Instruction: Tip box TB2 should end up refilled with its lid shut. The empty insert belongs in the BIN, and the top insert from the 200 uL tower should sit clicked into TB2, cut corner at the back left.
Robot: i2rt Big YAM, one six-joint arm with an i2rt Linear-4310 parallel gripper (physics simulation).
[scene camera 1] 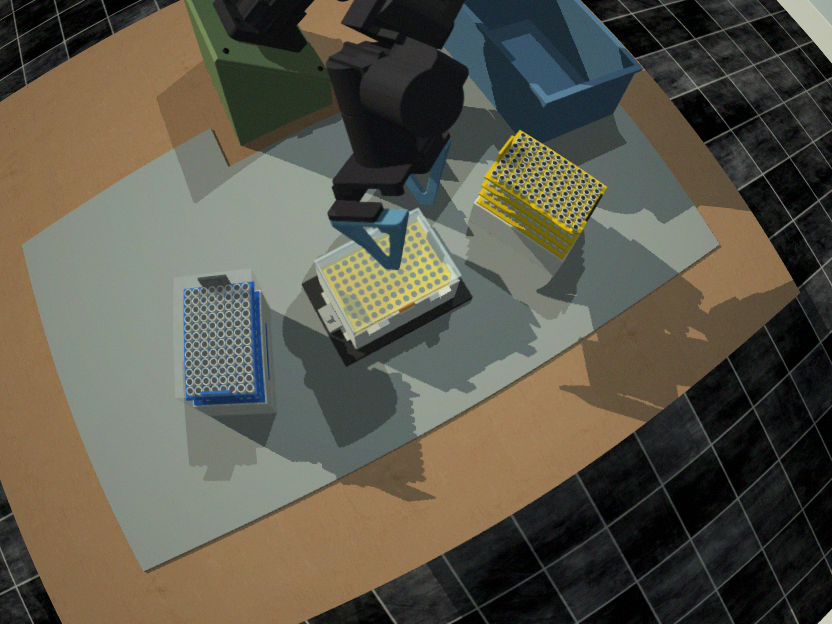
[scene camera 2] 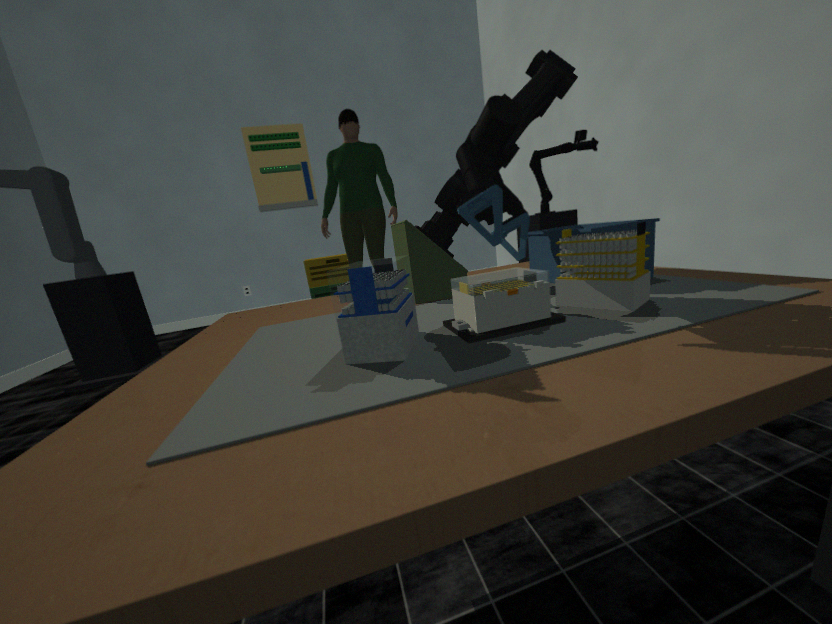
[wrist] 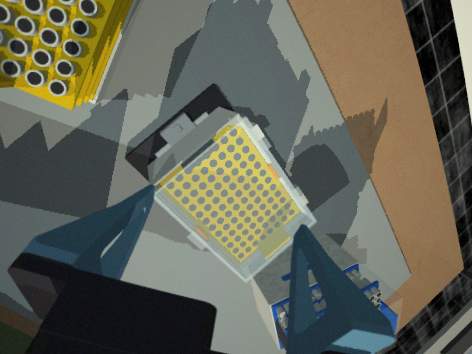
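Observation:
Tip box TB2 stands on a black base. Its clear lid lies shut over a yellow insert with open holes and no tips showing. My gripper is wide open and empty, above the box's back side; in the wrist view its fingertips appear at opposite ends of the lid. The yellow tower holds several stacked, tip-filled inserts. The blue bin stands behind it. Volume labels cannot be read.
A blue tower of tip inserts stands left of the box on the grey mat. A green wedge block stands at the back by the arm. A person stands beyond the table.

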